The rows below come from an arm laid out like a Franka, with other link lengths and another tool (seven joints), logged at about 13 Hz.
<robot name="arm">
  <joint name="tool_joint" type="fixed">
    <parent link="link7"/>
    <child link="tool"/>
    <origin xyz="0.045 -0.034 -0.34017" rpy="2.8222 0 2.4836"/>
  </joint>
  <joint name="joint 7" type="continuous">
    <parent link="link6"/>
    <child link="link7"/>
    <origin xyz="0.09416 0 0"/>
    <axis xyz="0 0 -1"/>
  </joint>
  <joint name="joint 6" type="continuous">
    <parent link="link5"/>
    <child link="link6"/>
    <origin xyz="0 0 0"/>
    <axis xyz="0 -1 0"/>
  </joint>
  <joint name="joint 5" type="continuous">
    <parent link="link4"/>
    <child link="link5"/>
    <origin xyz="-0.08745 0 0.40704"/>
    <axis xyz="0 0 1"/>
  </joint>
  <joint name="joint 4" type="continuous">
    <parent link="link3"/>
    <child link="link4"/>
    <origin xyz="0.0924 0 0"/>
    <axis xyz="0 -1 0"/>
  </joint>
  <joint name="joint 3" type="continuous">
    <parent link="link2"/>
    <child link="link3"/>
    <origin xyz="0 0 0.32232"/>
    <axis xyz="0 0 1"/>
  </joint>
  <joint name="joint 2" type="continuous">
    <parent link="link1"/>
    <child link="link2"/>
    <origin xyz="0 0 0"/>
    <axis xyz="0 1 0"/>
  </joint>
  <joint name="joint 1" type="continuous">
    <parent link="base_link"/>
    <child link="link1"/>
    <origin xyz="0 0 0.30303"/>
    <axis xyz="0 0 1"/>
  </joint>
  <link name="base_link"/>
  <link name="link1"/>
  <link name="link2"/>
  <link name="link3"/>
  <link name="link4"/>
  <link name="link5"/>
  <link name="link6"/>
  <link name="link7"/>
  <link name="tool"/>
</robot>
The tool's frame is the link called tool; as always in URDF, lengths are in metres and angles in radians. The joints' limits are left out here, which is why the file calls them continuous.
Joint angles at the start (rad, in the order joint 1, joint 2, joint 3, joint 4, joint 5, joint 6, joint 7): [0.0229 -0.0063 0.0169 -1.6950 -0.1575 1.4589 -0.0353]
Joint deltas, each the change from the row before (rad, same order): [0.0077 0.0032 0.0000 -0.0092 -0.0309 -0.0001 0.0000]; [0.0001 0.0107 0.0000 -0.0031 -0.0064 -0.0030 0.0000]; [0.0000 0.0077 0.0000 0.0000 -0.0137 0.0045 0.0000]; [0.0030 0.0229 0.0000 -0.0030 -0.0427 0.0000 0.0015]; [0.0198 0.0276 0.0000 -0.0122 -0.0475 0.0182 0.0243]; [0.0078 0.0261 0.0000 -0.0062 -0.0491 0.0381 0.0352]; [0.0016 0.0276 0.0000 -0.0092 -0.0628 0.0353 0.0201]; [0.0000 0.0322 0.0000 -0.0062 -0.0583 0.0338 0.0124]
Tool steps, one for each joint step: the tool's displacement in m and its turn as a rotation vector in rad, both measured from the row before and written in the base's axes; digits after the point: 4 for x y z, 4 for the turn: [-0.0016 -0.0063 -0.0033 -0.0311 0.0111 0.0115]; [-0.0019 -0.0023 -0.0070 -0.0070 0.0164 0.0004]; [0.0020 -0.0045 -0.0027 -0.0134 0.0027 0.0029]; [0.0005 -0.0128 -0.0096 -0.0433 0.0235 0.0086]; [0.0052 -0.0048 -0.0142 -0.0530 0.0125 0.0116]; [0.0134 -0.0104 -0.0092 -0.0535 -0.0190 -0.0009]; [0.0121 -0.0166 -0.0093 -0.0618 -0.0084 0.0130]; [0.0123 -0.0146 -0.0113 -0.0541 -0.0018 0.0205]
